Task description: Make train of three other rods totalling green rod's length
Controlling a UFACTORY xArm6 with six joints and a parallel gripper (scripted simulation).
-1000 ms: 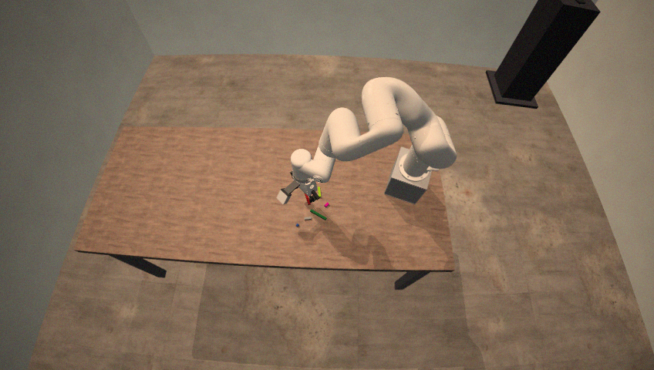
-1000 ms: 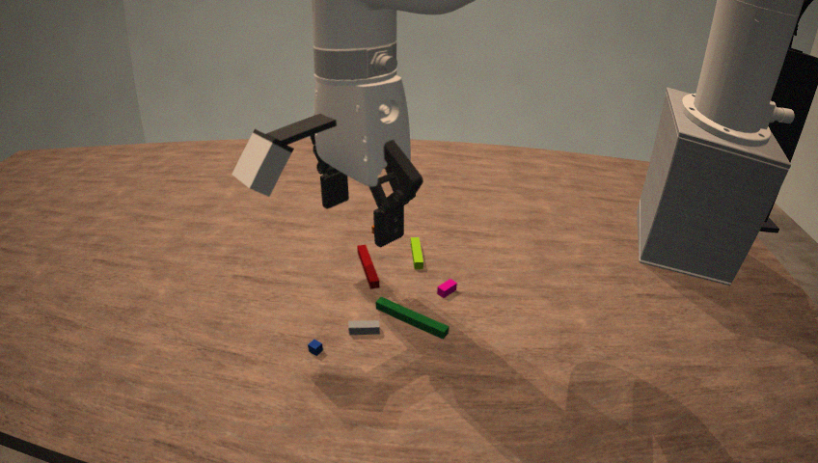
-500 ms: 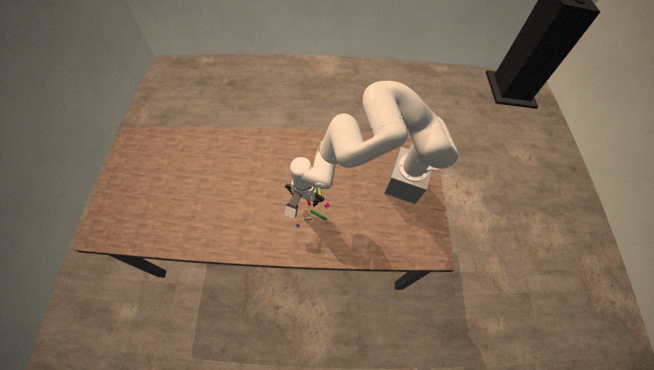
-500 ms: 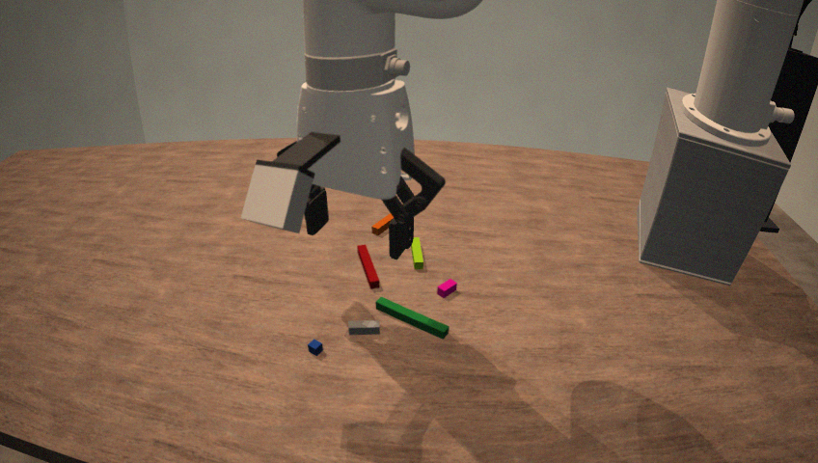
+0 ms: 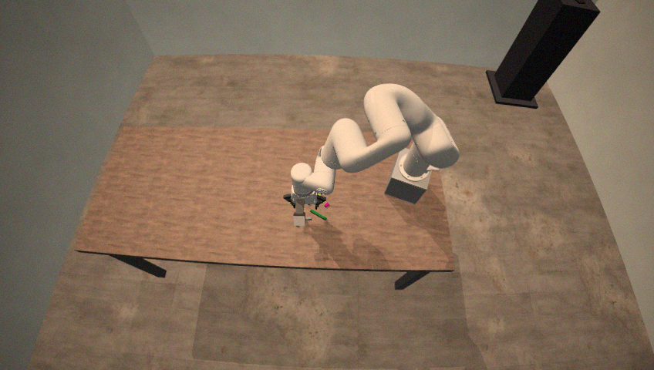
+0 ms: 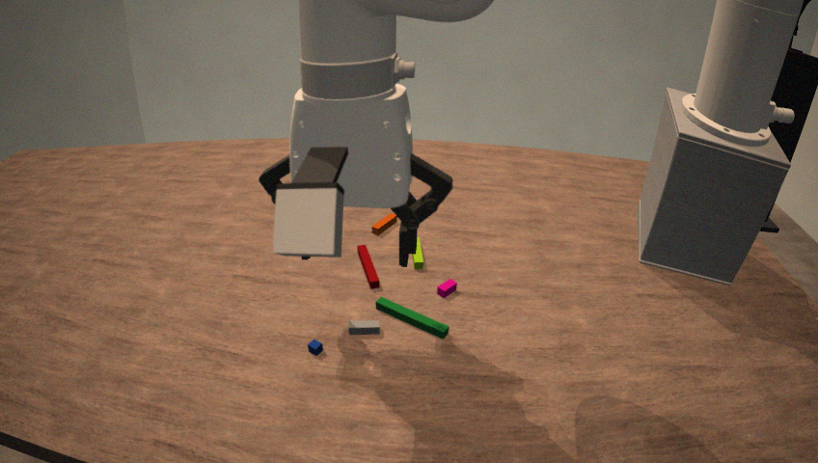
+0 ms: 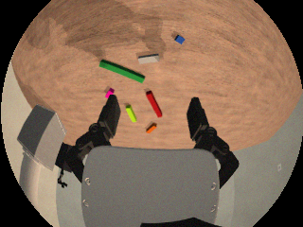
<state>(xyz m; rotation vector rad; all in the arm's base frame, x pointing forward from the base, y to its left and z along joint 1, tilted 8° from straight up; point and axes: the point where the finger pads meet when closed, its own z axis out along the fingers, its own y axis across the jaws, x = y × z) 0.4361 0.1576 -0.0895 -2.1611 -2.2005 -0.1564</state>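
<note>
Now: the small blue rod 8 cm below my hand, 6 cm to the left of it and 3 cm ahead of it. From my hand the other things lie so: red rod 8 cm below, 7 cm to the right; grey rod 8 cm below, 3 cm to the left, 1 cm behind; green rod 8 cm below, 5 cm behind, 1 cm to the left.
</note>
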